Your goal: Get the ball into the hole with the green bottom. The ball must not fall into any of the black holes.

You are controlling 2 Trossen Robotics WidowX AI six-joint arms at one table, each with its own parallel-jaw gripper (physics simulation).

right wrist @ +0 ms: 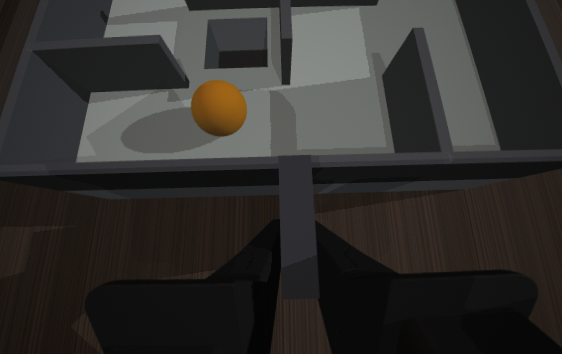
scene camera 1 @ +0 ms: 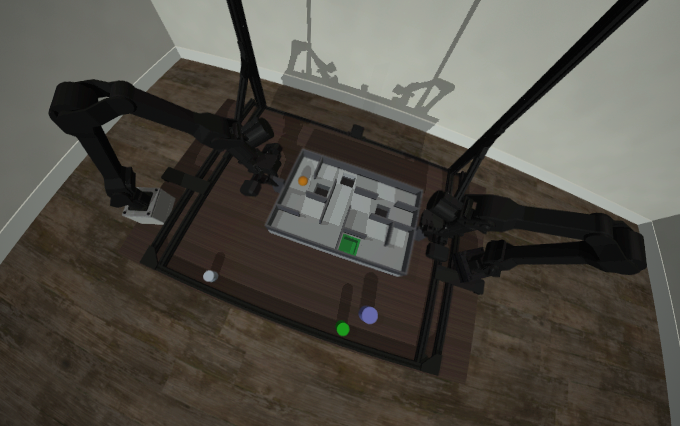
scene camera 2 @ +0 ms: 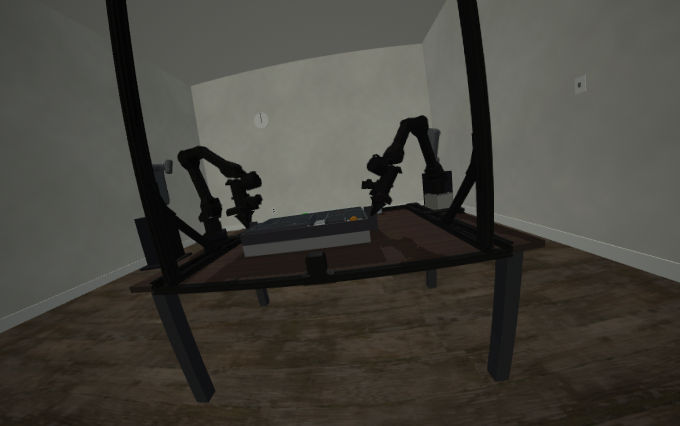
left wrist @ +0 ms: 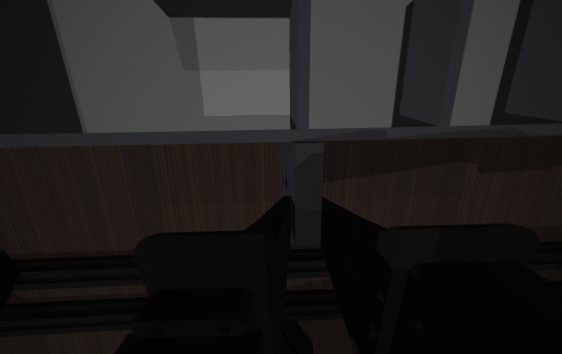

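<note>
The orange ball (scene camera 1: 303, 181) (scene camera 2: 353, 218) (right wrist: 219, 108) is inside the grey-walled maze box (scene camera 1: 306, 243) (scene camera 2: 306, 240) (left wrist: 150, 138) (right wrist: 150, 167), at its upper left in scene camera 1. A black hole (scene camera 1: 321, 189) (right wrist: 243, 59) lies close to the ball; two more black holes (scene camera 1: 347, 181) (scene camera 1: 381, 210) lie farther right. The green-bottomed hole (scene camera 1: 348, 244) is by the lower wall. My right gripper (scene camera 1: 279, 184) (scene camera 2: 373, 212) (right wrist: 292, 226) is shut on the box's grey handle (right wrist: 297, 195). My left gripper (scene camera 2: 249, 224) (left wrist: 300, 202) is shut on the opposite handle (left wrist: 308, 175).
A purple disc (scene camera 1: 369, 315), a green disc (scene camera 1: 342, 329) and a white cylinder (scene camera 1: 209, 275) appear near the lower table edge in scene camera 1. Inner walls divide the maze. Black frame rails (scene camera 1: 291, 323) border the table, and tall posts (scene camera 2: 484, 150) rise at the sides.
</note>
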